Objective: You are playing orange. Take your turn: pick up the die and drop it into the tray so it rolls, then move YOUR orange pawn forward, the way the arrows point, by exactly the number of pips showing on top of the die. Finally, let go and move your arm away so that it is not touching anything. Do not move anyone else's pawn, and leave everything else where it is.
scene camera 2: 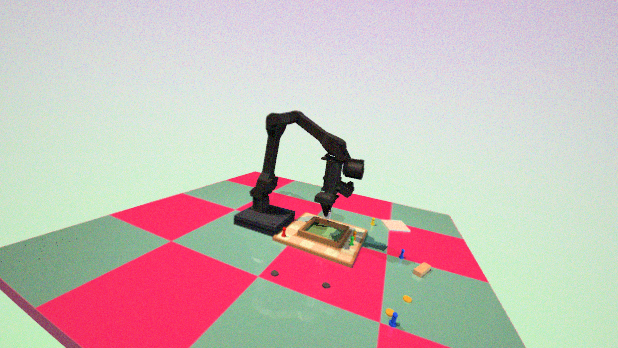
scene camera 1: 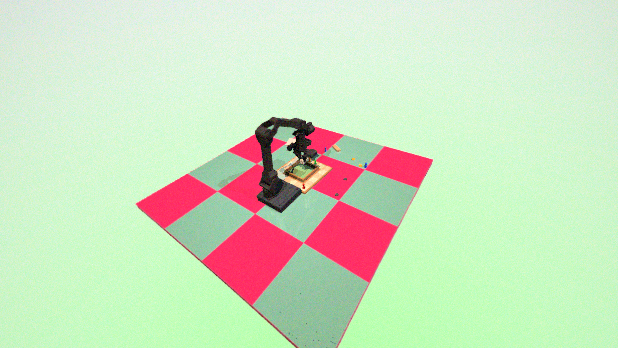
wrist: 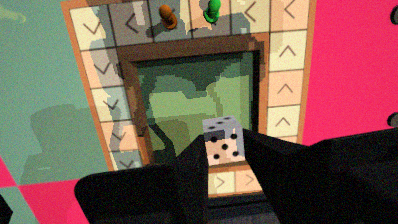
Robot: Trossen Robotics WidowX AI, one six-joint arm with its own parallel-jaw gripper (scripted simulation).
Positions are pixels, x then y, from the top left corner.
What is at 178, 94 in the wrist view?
A green tray.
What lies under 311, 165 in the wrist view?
The gripper.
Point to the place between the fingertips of the gripper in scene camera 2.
326, 215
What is the gripper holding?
A white die.
